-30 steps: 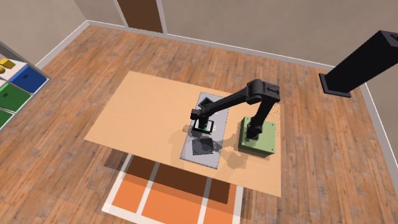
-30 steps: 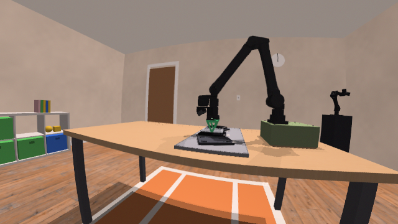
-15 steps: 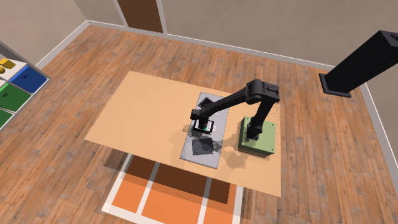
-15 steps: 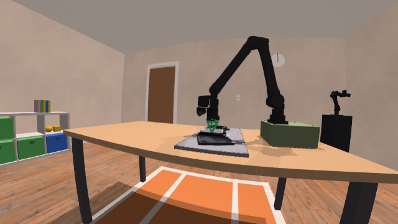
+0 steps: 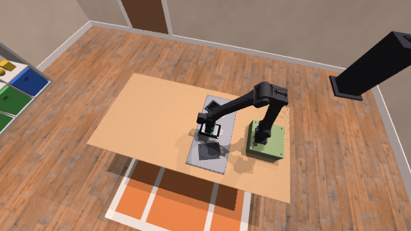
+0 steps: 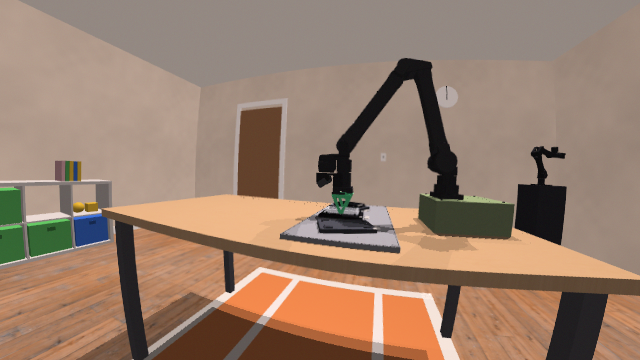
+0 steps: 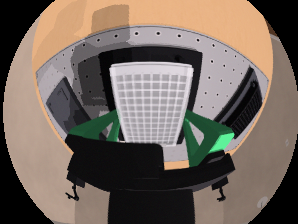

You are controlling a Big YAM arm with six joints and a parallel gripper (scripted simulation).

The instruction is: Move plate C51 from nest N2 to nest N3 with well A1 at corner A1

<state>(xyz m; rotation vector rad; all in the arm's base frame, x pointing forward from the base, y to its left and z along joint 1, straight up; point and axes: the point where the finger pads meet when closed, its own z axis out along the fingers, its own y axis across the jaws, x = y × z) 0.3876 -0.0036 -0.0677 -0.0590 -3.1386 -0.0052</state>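
The white 96-well plate is right at my hand. From my hand the other things lie so: dark plate: 1 cm behind, 20 cm to the right, 1 cm below; black nest: 2 cm below.
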